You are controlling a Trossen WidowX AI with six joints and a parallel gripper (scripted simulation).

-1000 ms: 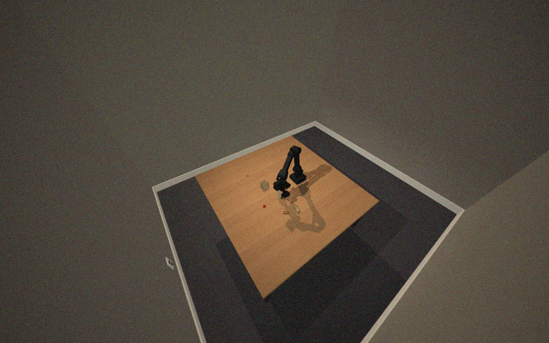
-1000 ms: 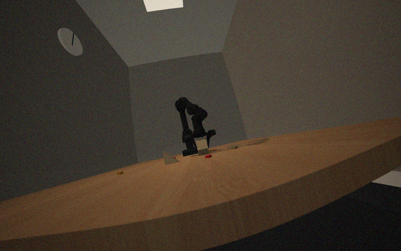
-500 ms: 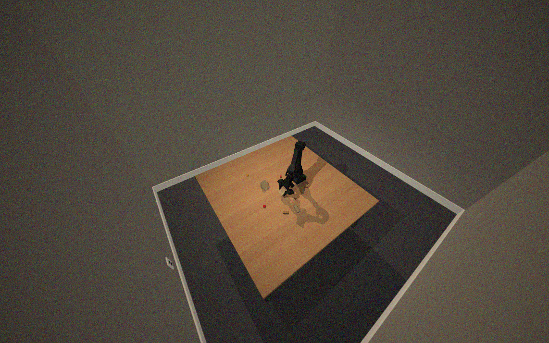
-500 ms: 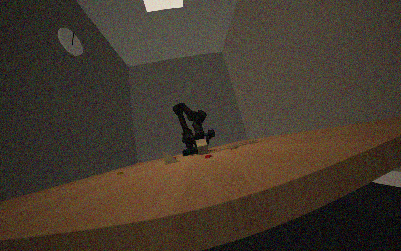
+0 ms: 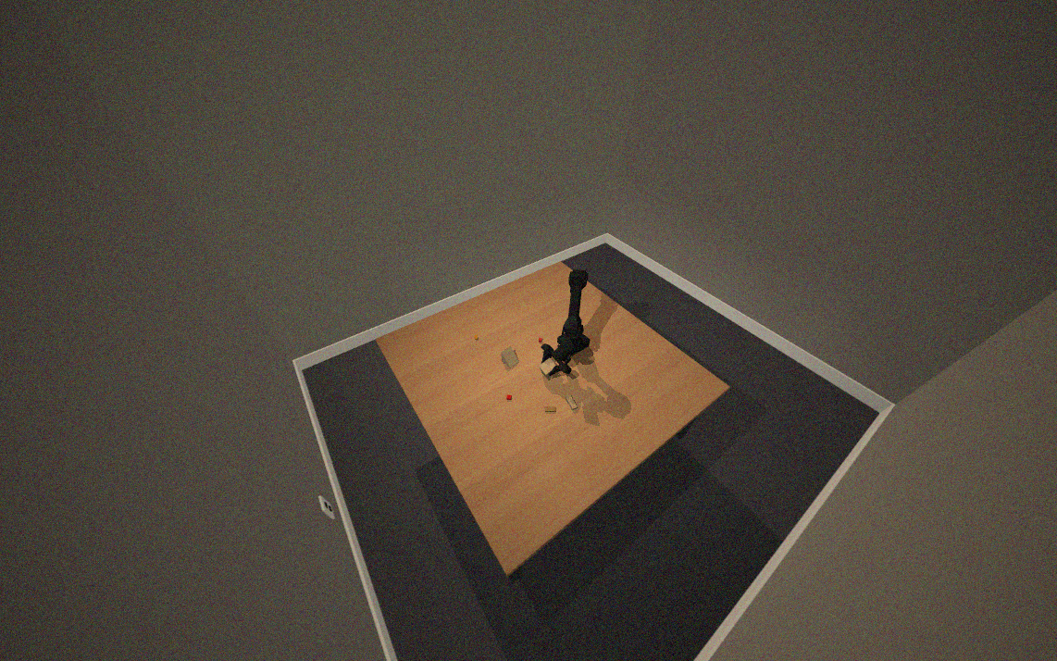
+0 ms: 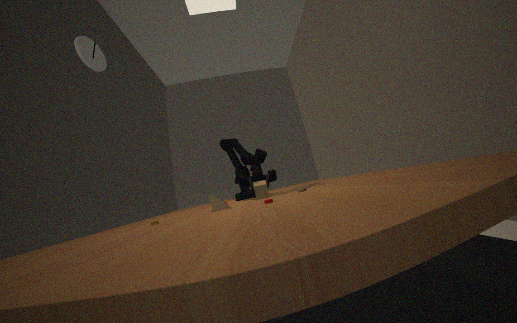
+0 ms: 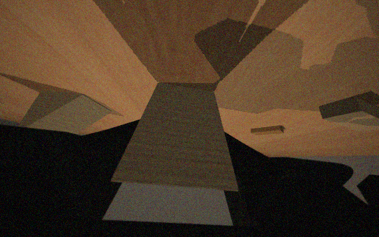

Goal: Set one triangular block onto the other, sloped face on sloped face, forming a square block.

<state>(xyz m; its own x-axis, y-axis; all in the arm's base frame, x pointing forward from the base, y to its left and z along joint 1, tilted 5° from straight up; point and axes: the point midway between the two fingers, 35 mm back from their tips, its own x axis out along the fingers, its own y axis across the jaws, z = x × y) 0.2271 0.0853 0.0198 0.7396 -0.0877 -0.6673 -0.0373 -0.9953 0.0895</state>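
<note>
Now: gripper tip 1 cm below the pale wooden block. The rest, counted from my gripper tip: red cube 20 cm to the right, 13 cm behind, 4 cm below; then yellow piece 42 cm to the right, 15 cm ahead, 4 cm below; then small tan bar 16 cm to the left, 9 cm ahead, 4 cm below.
</note>
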